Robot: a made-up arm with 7 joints.
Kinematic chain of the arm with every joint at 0, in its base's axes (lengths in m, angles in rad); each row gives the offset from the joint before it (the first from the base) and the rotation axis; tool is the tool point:
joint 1: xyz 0 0 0.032 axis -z
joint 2: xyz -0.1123 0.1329 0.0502 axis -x
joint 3: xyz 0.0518 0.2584 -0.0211 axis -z
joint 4: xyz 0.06 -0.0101 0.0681 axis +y
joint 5: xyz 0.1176 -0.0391 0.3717 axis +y
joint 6: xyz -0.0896 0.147 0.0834 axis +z
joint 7: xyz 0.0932 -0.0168 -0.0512 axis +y
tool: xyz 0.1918 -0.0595 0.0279
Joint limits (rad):
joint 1: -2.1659..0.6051
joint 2: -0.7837..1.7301
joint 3: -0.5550..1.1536
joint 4: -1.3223..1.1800
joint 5: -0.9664..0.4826
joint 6: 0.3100..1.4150
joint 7: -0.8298..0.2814
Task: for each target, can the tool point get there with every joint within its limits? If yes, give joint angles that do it. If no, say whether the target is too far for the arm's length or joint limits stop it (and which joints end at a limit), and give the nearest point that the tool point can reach.
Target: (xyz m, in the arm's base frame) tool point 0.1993 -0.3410 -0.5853
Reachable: no: joint limits stop it (at a limit: joint 1, joint 2, joint 3, joint 4, joint 5) | nearest point 0.2289 -0.2600 -0.5686 | short by 0.088 m
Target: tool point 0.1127 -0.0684 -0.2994
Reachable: no: joint limits stop it (at a limit: joint 2, joint 3, joint 4, joint 5, joint 6) | nearest point 0.2327 -0.1412 -0.1607 | short by 0.197 m
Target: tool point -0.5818 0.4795 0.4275
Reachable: yes | joints -0.4409 0.2670 -0.4007 -1.0794 -0.0087 0.8686 0.1393
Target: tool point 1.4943 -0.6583 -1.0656
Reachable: no: too far | nearest point 0.5865 -0.1343 -0.5074 | short by 1.188 m
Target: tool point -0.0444 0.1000 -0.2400
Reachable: no: joint limits stop it (at a limit: joint 2, joint 3, joint 4, joint 5, joint 6) | nearest point -0.1102 0.2481 -0.1597 | short by 0.181 m
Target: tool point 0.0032 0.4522 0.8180
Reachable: yes | joints 0.3738 -0.4818 0.2027 -0.7311 -0.7476 1.0862 -0.0913
